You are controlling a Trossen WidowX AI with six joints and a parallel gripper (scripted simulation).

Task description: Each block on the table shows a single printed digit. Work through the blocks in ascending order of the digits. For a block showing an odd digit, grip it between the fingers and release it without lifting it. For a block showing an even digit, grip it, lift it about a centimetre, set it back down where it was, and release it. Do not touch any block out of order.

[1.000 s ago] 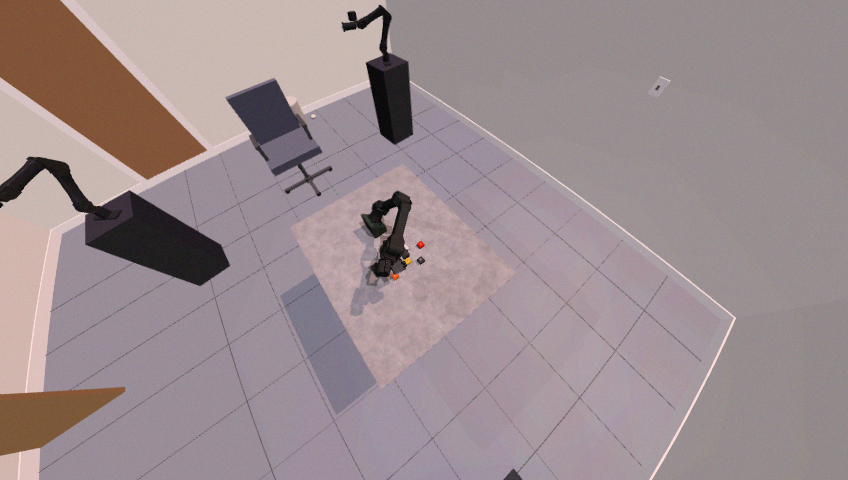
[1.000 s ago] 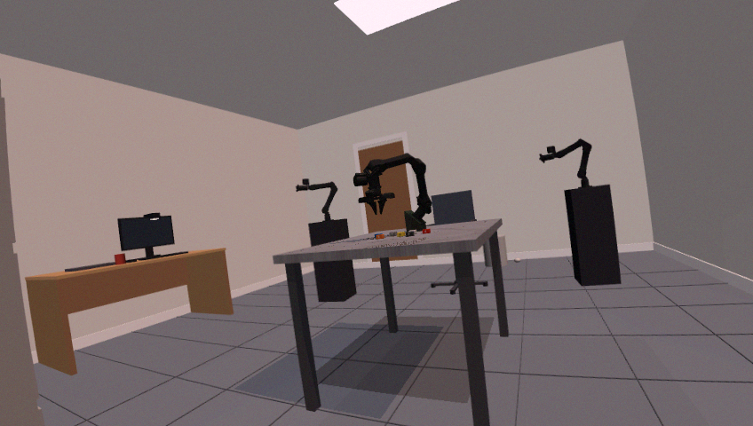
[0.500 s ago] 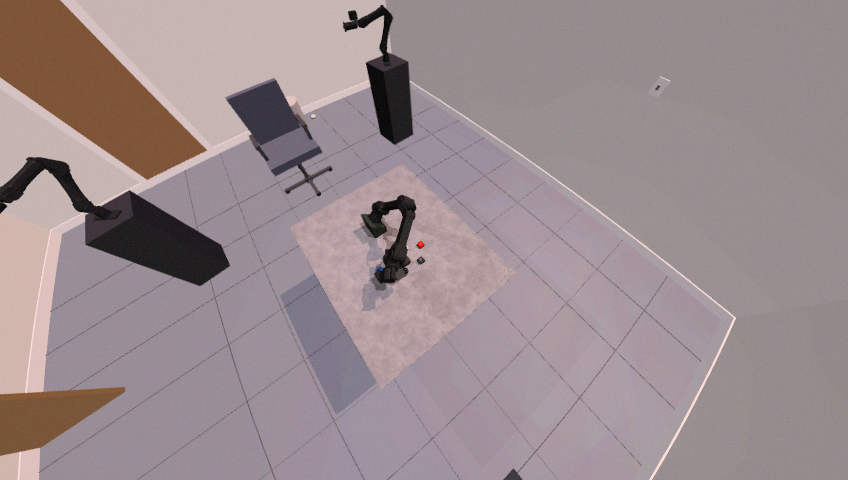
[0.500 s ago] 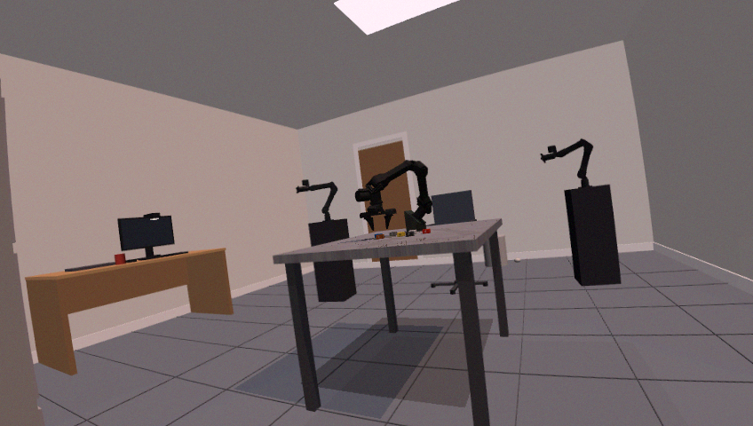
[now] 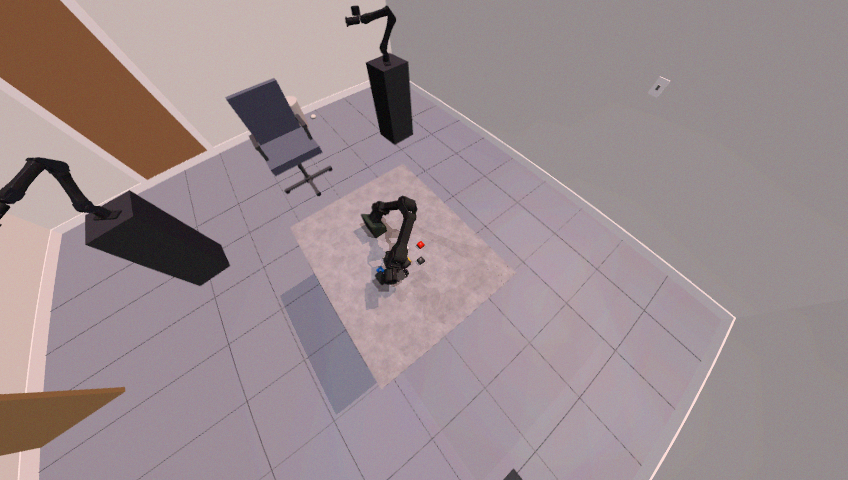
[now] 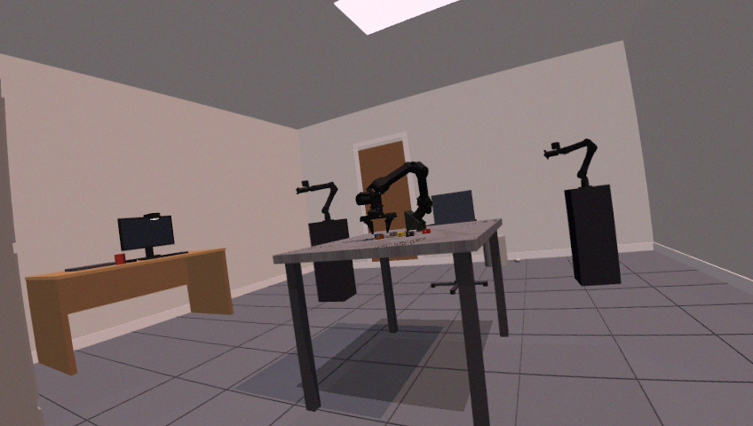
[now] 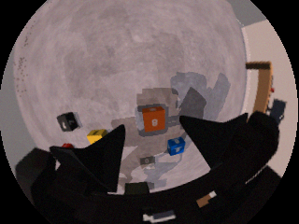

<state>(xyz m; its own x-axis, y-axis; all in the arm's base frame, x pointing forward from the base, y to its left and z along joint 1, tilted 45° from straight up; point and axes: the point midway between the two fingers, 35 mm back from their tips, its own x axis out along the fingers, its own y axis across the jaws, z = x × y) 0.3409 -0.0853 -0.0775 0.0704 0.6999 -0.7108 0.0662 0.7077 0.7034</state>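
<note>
Right now the orange block is 10 mm below my gripper tip. Also, from my gripper tip: yellow block (20 mm behind, 100 mm to the left, 10 mm below); blue block (80 mm behind, 40 mm to the right, 10 mm below); dark grey block (20 mm ahead, 160 mm to the left, 10 mm below).
</note>
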